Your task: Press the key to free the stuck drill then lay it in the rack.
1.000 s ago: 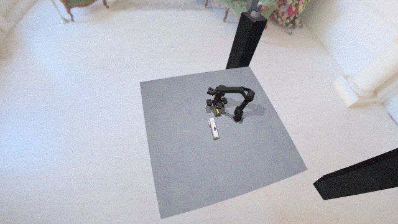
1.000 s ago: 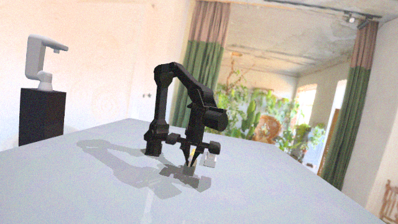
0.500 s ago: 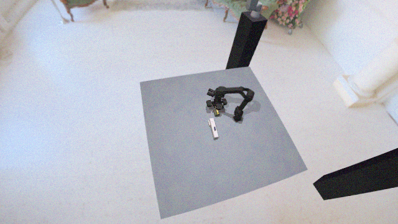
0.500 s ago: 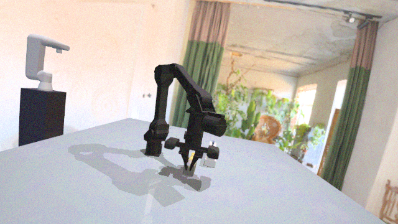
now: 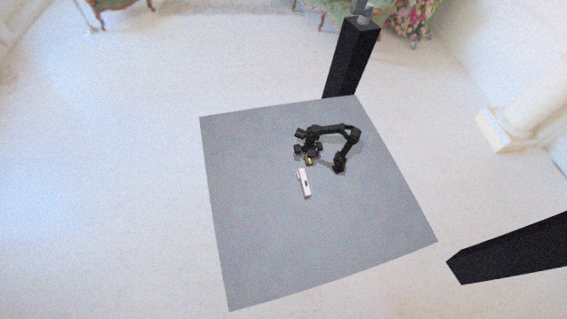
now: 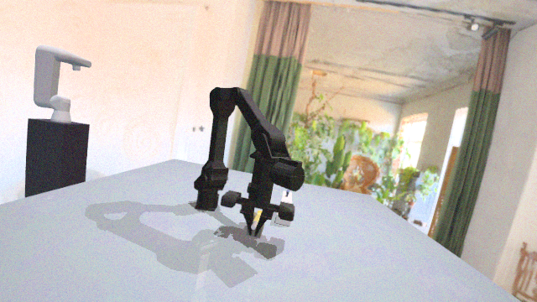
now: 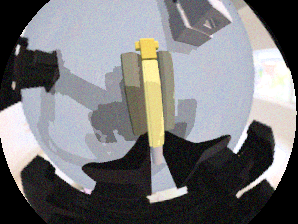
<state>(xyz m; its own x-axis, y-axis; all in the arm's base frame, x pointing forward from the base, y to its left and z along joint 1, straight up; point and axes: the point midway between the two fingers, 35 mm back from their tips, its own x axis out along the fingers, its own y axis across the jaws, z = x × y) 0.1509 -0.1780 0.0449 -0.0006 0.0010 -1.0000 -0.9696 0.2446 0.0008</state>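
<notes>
Right now the drill is 1 cm ahead of my gripper tip, 4 cm to the left of it and 3 cm above it. The rest, counted from my gripper tip: rack: 1 cm ahead, 5 cm to the left, 1 cm above; dark key: 13 cm ahead, 21 cm to the left, 4 cm above.
</notes>
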